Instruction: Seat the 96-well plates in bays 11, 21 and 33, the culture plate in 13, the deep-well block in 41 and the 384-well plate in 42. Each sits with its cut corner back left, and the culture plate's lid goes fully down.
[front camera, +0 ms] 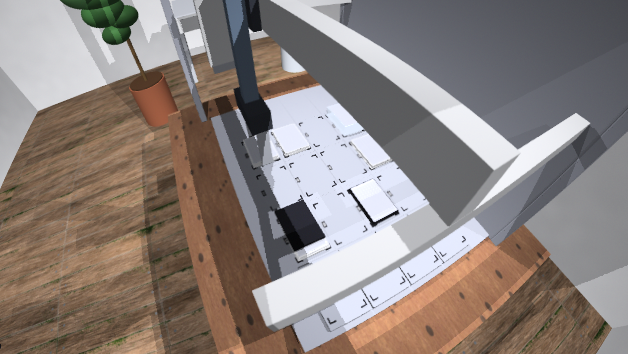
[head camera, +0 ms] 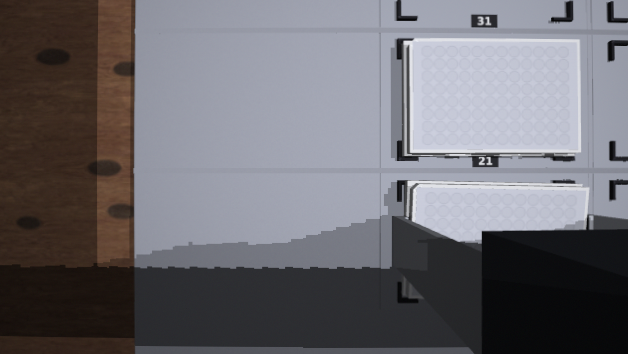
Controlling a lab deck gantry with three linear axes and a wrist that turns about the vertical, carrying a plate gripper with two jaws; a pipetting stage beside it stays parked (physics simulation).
Labels:
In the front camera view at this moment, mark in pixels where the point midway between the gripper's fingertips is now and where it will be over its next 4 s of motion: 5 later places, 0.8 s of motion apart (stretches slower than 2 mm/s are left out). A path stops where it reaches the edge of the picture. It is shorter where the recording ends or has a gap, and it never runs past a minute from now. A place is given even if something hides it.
My gripper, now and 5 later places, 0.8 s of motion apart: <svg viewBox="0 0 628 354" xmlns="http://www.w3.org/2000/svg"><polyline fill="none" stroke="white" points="260,149 259,149 259,149 258,145 257,139 255,130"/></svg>

